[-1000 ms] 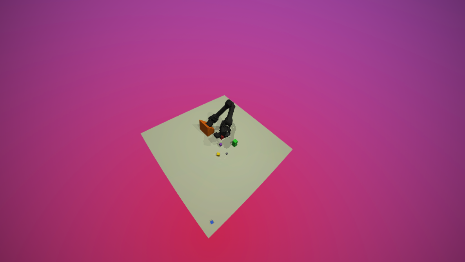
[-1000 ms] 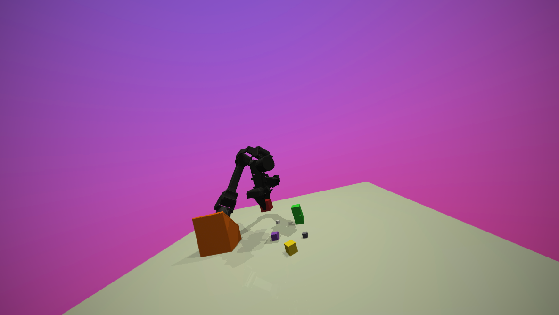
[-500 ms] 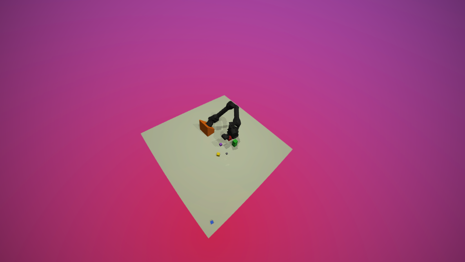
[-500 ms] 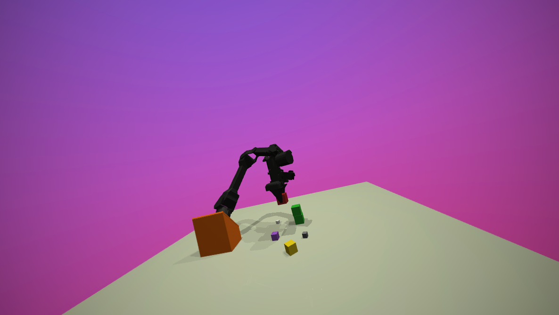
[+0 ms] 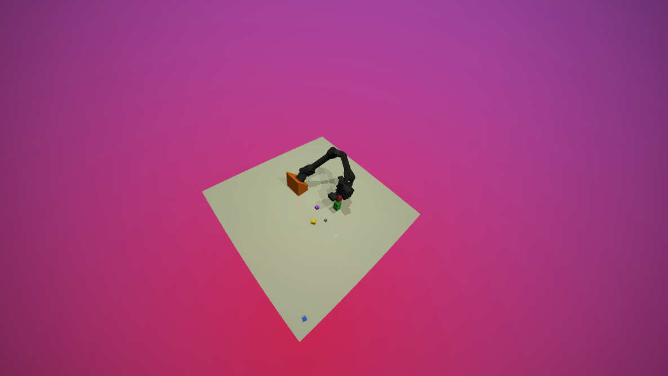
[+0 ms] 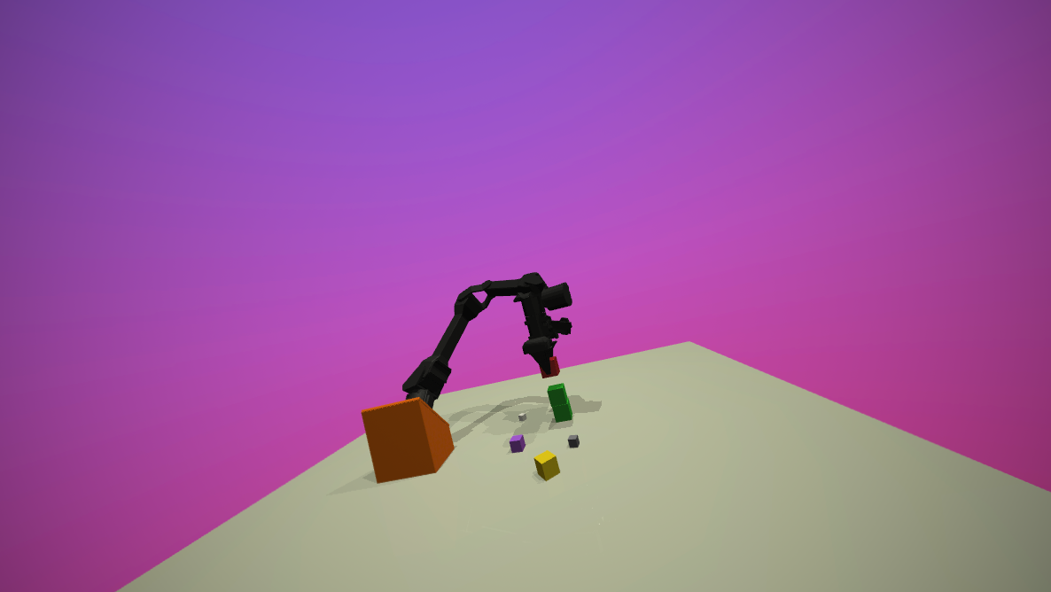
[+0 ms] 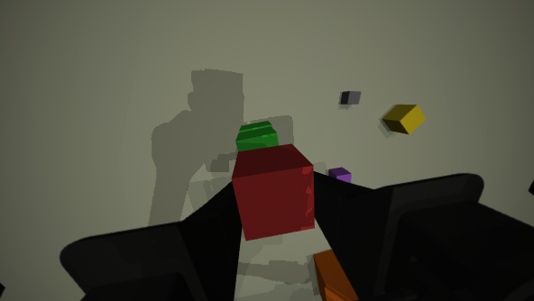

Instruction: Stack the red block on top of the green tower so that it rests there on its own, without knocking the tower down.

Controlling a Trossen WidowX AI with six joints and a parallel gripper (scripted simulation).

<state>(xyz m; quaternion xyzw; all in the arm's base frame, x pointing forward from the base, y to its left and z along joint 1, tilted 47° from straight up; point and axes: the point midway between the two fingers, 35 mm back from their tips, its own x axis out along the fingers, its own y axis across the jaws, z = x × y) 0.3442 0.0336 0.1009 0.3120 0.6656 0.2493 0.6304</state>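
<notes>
My gripper tip is 12 cm past the tiny white cube, 12 cm above it and 4 cm to the right of it. The rest, counted from my gripper tip: small dark grey cube: 14 cm to the right, 12 cm below, 3 cm ahead; then small purple cube: 12 cm to the right, 11 cm below, 10 cm behind; then red block: 1 cm above.
</notes>
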